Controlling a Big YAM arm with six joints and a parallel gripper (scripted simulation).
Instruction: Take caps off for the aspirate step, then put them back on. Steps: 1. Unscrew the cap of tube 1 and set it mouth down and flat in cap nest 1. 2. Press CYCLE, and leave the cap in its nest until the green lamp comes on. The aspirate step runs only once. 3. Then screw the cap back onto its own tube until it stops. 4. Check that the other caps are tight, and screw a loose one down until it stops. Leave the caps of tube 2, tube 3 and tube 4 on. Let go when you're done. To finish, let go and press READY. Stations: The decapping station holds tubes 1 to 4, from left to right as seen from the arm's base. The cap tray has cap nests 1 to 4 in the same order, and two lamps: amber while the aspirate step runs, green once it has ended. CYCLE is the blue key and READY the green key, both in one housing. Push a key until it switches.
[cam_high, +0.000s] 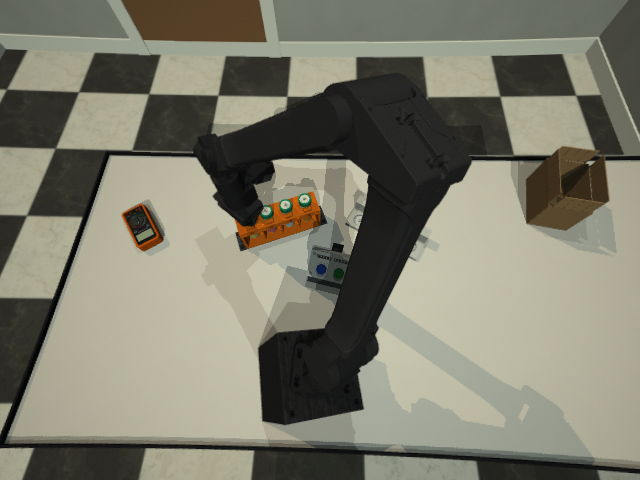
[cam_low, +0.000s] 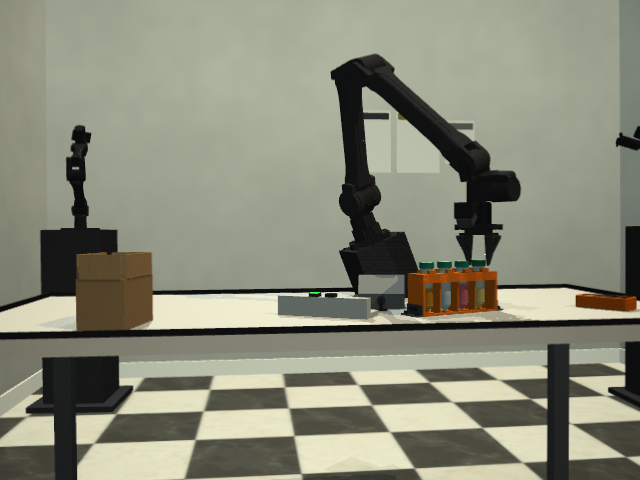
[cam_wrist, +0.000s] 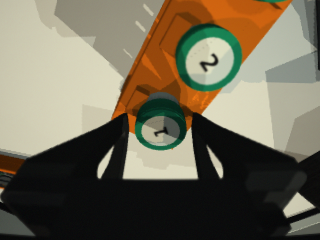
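The cap lies right at my hand. Also, from my hand: key housing: 220 mm to the right, 90 mm behind, 60 mm below; then green key: 240 mm to the right, 120 mm behind, 50 mm below; then blue key: 200 mm to the right, 110 mm behind, 50 mm below.
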